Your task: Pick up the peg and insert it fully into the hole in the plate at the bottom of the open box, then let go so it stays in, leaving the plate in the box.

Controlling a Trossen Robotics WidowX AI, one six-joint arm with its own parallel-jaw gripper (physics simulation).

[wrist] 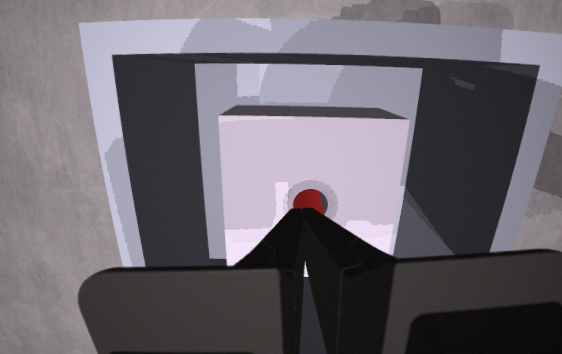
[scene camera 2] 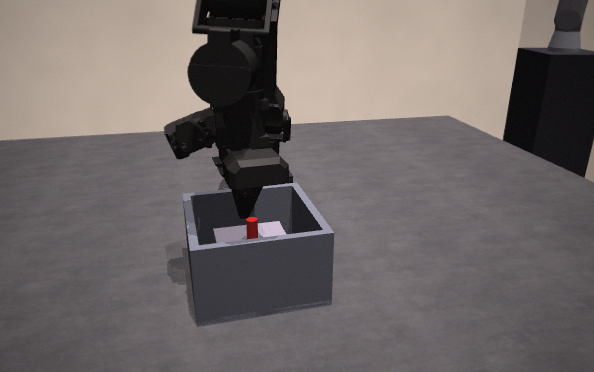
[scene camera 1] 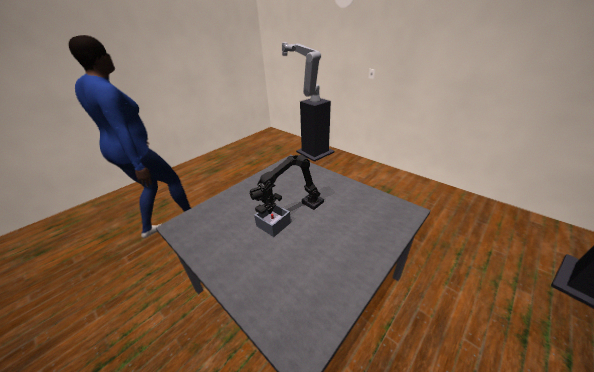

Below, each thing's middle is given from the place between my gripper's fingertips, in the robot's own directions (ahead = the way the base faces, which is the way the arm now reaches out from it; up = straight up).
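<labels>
There is the grey box [scene camera 2: 236, 280], and my hand is 50 mm above it, 10 mm past it and 10 mm to the right of it. The pale plate [scene camera 2: 226, 234], I see, is 60 mm below my hand, 10 mm behind it and 10 mm to the left of it.
</labels>
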